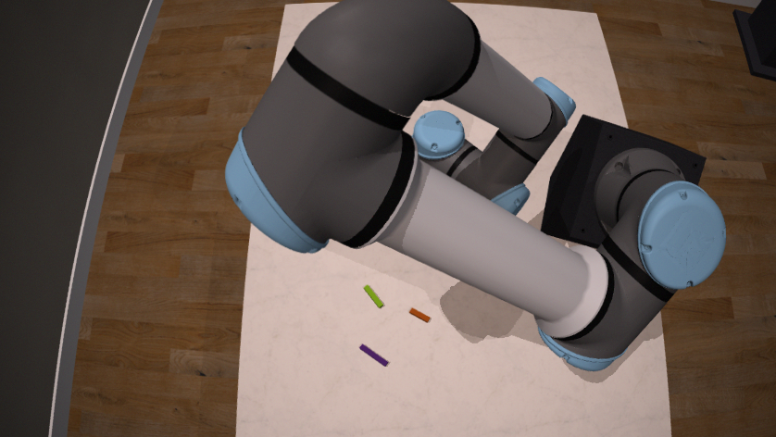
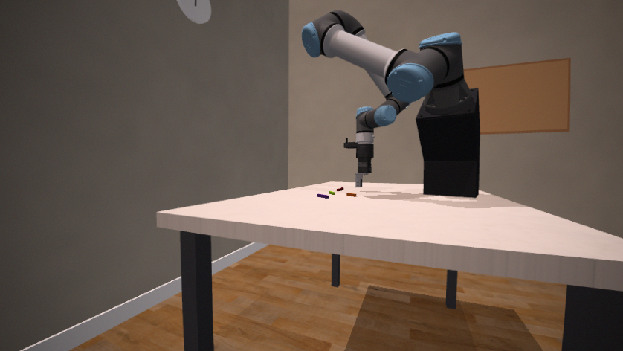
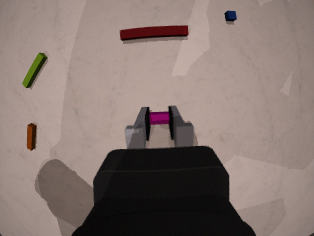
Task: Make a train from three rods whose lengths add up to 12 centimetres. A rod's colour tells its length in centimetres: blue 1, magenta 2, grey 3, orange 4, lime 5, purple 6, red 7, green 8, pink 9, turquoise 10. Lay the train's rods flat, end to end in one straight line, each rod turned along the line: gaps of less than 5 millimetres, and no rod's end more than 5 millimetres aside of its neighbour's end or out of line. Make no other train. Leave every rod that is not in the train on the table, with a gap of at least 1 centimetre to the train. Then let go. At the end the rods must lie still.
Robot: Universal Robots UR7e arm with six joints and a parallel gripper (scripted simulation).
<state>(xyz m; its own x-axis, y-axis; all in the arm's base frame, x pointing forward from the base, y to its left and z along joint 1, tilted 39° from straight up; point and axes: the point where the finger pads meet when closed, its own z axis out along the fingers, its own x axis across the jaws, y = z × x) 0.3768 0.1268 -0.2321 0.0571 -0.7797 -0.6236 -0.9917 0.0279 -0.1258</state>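
My gripper is now 90 mm short of the red rod, 30 mm above it and 10 mm to the right of it. From my hand the other things lie so: magenta rod 10 mm below; then blue rod 110 mm ahead, 80 mm to the right, 30 mm below; then lime rod 160 mm to the left, 60 mm ahead, 30 mm below.
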